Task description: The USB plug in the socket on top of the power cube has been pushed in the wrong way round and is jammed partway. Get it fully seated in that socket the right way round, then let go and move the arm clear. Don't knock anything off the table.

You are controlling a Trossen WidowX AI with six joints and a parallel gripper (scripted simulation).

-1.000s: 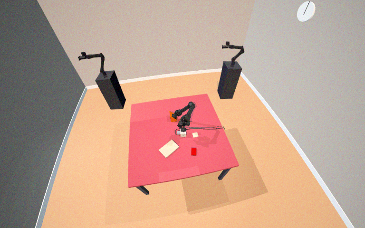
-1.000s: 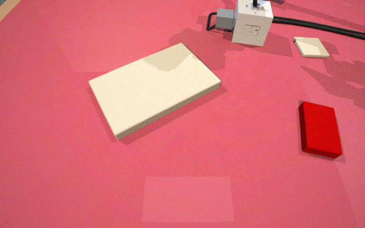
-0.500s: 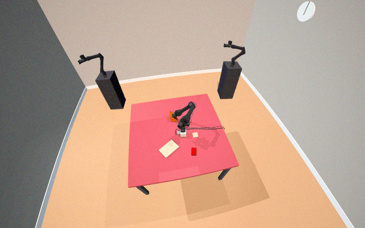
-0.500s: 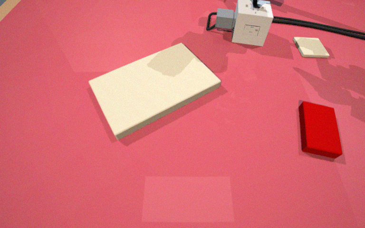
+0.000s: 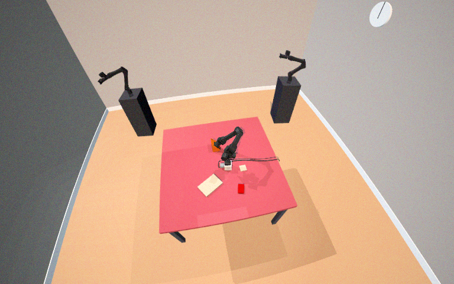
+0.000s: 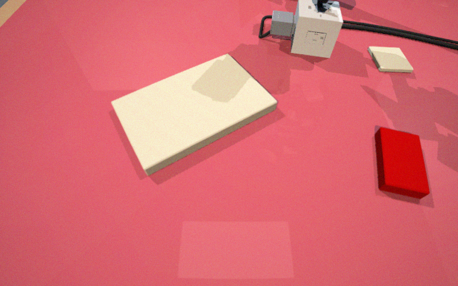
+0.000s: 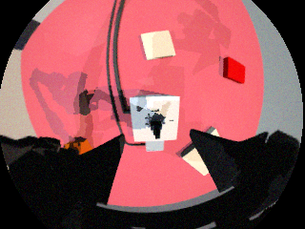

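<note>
Now: gripper tip 20 mm above the dark USB plug. From my gripper tip the other things lie so: red block (270 mm ahead, 120 mm to the left, 100 mm below); then cream tile (170 mm to the left, 100 mm below, 20 mm ahead); then cream slab (200 mm ahead, 190 mm to the right, 100 mm below).
</note>
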